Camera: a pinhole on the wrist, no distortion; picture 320 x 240 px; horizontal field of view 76.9 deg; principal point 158.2 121.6 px. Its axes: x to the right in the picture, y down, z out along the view. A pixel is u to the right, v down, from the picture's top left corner.
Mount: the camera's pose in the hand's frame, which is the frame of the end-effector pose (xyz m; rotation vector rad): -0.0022 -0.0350 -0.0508 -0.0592 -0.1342 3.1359
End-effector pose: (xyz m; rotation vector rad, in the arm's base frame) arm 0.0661 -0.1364 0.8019 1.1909 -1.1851 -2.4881
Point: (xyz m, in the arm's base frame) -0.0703 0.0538 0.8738
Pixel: 171 116
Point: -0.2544 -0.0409 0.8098
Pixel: 43 80
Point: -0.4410 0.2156 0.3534
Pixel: outside the picture
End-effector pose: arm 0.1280 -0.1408 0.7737 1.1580 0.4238 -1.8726
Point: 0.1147 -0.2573 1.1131
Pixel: 300 11
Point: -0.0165 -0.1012 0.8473
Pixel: 220 230
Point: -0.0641 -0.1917 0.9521
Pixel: 212 151
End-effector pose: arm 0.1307 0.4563 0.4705 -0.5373 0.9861 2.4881
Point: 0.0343 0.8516 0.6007
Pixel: 100 154
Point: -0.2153 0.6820 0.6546
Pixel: 15 19
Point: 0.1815 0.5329 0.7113
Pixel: 262 32
